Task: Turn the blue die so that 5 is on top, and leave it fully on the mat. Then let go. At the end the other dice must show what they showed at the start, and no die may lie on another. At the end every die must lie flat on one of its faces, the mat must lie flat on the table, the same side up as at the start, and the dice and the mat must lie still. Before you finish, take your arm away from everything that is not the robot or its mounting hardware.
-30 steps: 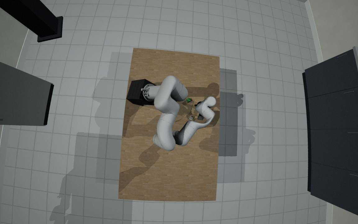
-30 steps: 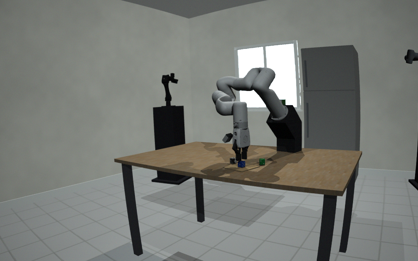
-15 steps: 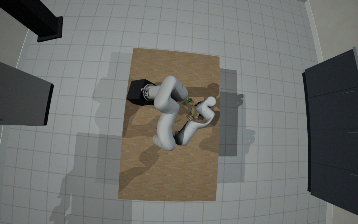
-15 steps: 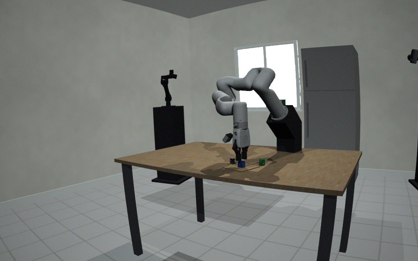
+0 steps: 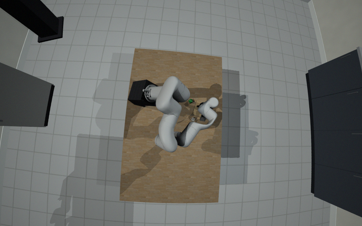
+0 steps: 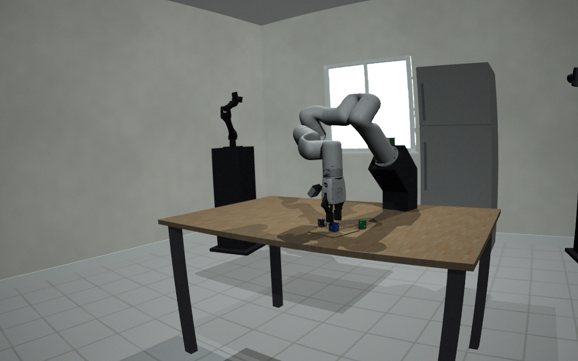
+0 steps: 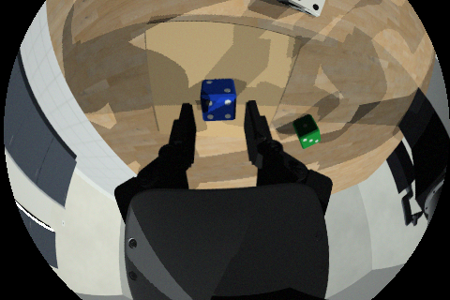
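Now: the blue die 40 mm below my hand. Round my hand: white die 100 mm behind, 80 mm to the right, 40 mm below; then tan mat 60 mm below; then green die 90 mm behind, 90 mm to the left, 40 mm below.
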